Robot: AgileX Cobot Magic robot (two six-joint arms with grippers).
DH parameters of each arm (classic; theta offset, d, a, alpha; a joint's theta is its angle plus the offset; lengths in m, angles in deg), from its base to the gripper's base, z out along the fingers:
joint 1: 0 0.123 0 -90
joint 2: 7.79 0 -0.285 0
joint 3: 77.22 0 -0.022 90
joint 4: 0 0.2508 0 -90
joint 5: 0 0 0.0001 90
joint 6: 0 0.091 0 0
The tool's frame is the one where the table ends.
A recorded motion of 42 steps. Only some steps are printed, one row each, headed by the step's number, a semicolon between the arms.
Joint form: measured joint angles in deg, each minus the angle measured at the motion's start. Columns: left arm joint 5, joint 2, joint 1, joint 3, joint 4, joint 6; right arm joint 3, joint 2, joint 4, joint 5, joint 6, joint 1.
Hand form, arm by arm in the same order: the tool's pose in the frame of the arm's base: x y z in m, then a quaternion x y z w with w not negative. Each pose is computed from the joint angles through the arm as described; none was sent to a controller.
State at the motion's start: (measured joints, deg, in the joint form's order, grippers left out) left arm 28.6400 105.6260 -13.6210 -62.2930 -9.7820 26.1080; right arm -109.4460 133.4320 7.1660 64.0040 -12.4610 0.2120
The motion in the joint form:
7: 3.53 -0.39 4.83 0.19 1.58 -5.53; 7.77 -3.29 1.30 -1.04 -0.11 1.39
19: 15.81 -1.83 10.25 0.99 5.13 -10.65; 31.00 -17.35 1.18 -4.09 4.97 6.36
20: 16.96 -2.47 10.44 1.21 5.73 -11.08; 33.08 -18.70 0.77 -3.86 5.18 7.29
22: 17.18 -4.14 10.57 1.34 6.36 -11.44; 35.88 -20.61 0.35 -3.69 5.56 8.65
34: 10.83 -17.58 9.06 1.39 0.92 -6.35; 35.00 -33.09 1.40 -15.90 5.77 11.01
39: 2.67 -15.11 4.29 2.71 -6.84 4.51; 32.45 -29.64 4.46 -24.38 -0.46 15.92
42: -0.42 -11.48 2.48 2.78 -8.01 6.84; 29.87 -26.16 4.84 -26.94 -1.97 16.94
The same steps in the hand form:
7: 0.3480 -0.0608 0.1624 0.19773 0.96412 -0.03010 0.17453; 0.4558 0.0247 0.1442 -0.09172 0.99306 0.06349 0.03722
19: 0.3291 -0.0246 0.1628 0.13649 0.98769 -0.02283 0.07292; 0.3744 0.0546 0.1527 0.08447 -0.99424 -0.06231 0.02178
20: 0.3261 -0.0227 0.1654 0.13503 0.98842 -0.02006 0.06619; 0.3649 0.0591 0.1535 0.09231 -0.99351 -0.05887 0.03075
22: 0.3239 -0.0212 0.1742 0.13460 0.98777 -0.01518 0.07720; 0.3519 0.0653 0.1551 0.10234 -0.99239 -0.05491 0.04082
34: 0.3113 -0.0338 0.2529 0.15884 0.95455 -0.02937 0.25046; 0.3547 0.0807 0.2406 -0.11422 0.97463 0.07088 0.17898
39: 0.3198 -0.0663 0.2403 0.23285 0.92550 -0.05352 0.29388; 0.3711 0.1195 0.2364 -0.18407 0.94824 0.08869 0.24309
42: 0.3282 -0.0781 0.2216 0.25372 0.92151 -0.05431 0.28895; 0.3853 0.1309 0.2271 -0.19957 0.94133 0.08875 0.25729

